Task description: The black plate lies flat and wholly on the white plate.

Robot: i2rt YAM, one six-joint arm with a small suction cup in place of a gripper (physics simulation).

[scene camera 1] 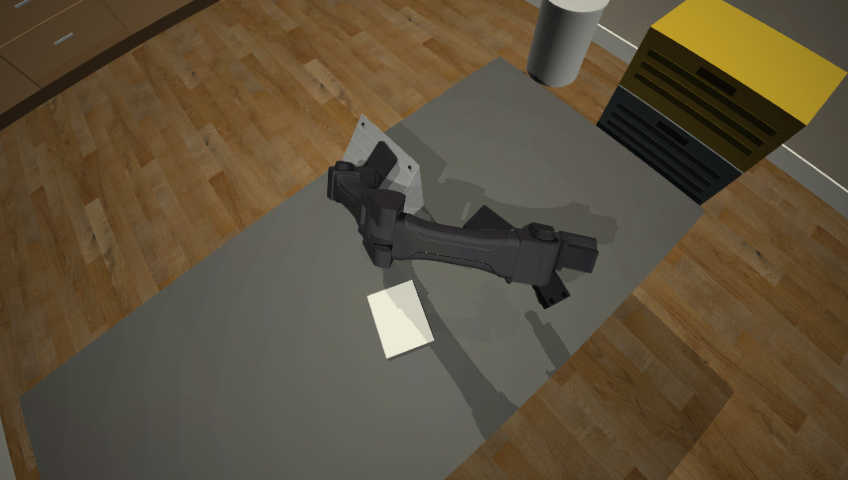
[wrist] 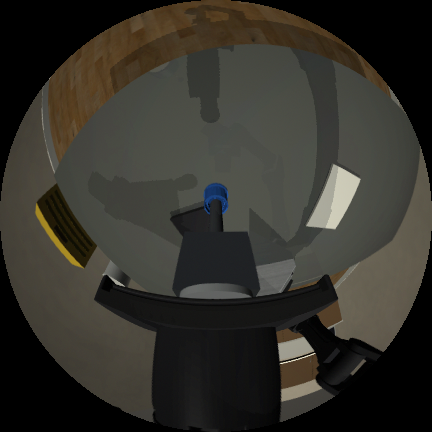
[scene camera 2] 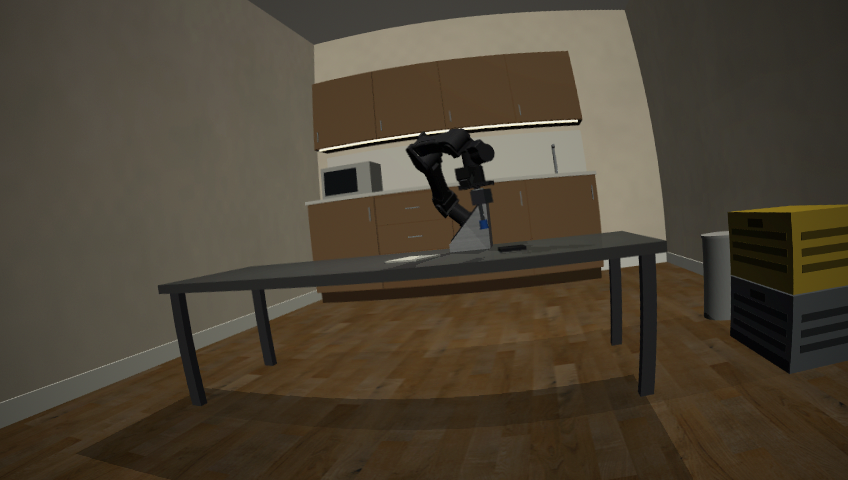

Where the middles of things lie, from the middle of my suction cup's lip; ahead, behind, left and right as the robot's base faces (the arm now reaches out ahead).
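Scene:
White plate (scene camera 1: 402, 325): 27 cm right of my suction cup, 9 cm behind it, 9 cm below. Black plate (scene camera 1: 485, 219): 7 cm left of the suction cup, 14 cm behind it, 9 cm lower than it.

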